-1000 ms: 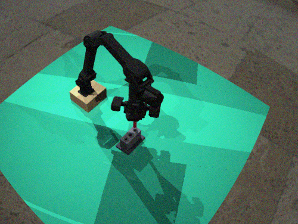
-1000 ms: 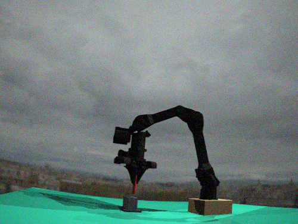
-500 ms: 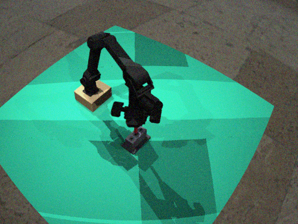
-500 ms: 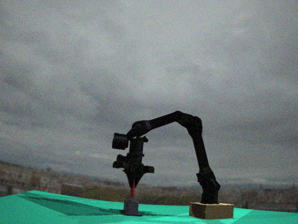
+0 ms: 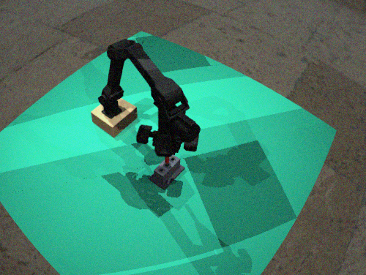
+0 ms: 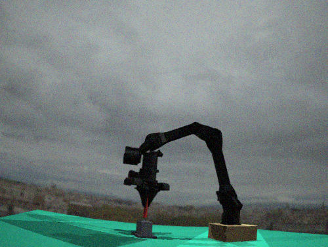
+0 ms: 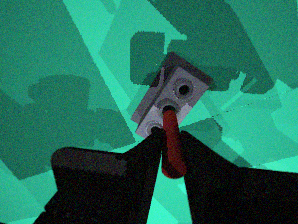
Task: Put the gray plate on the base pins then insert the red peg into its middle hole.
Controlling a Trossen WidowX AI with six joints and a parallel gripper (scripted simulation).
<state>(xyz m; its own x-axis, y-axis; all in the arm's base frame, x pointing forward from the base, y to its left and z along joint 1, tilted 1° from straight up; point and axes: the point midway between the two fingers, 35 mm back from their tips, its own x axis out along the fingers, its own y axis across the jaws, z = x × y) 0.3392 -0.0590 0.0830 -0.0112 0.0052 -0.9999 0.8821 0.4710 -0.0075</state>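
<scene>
My gripper tip is right at the red peg. From my gripper tip the other things lie so: gray plate: 7 cm below; then base: 11 cm below.
</scene>
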